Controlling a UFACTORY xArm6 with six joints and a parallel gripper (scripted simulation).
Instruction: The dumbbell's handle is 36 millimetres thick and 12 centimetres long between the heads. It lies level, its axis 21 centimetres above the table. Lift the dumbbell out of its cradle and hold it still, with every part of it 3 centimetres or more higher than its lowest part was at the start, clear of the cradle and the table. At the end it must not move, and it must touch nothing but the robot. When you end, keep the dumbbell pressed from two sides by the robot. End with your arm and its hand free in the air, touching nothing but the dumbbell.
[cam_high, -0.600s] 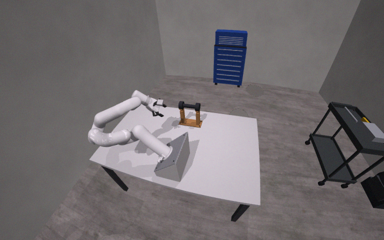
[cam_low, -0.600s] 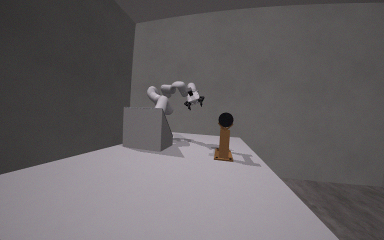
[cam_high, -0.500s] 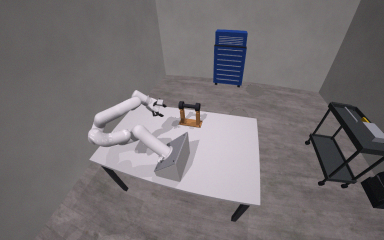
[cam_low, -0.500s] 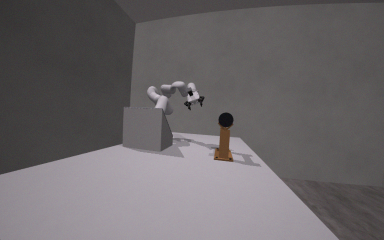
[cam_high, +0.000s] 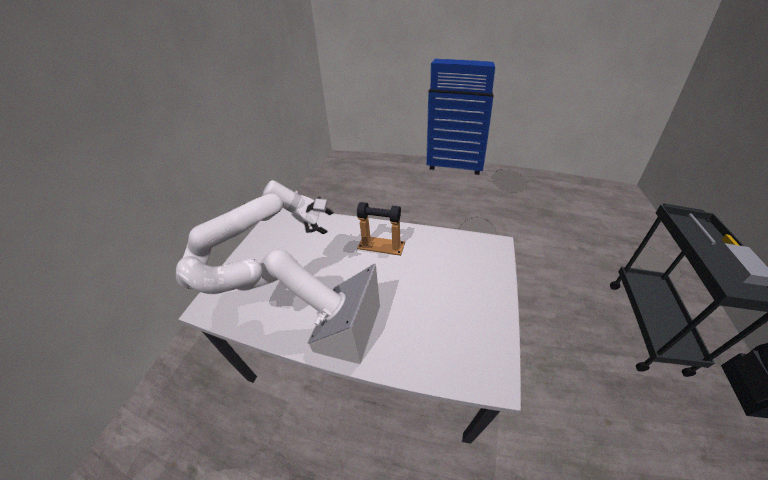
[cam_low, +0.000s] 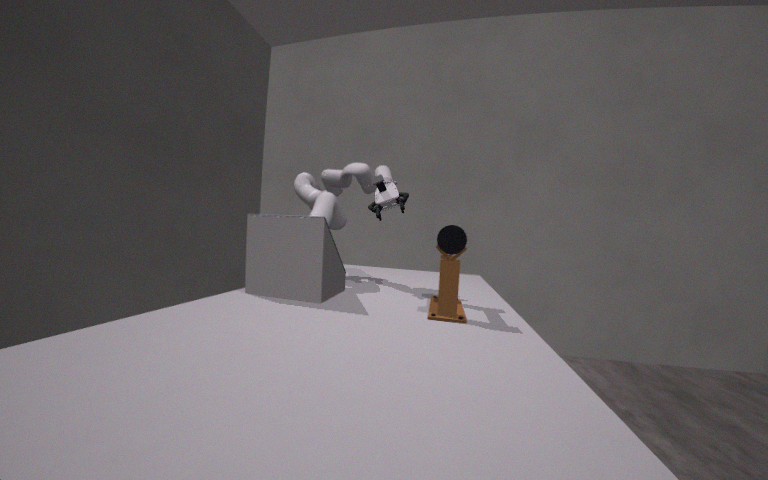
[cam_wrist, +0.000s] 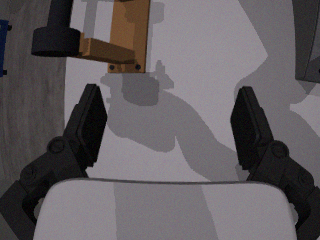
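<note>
The dumbbell is 23 cm ahead of my hand, 14 cm to the right of it and 9 cm below it. From my hand the other things lie so: cradle: 23 cm ahead, 21 cm below, 14 cm to the right.
</note>
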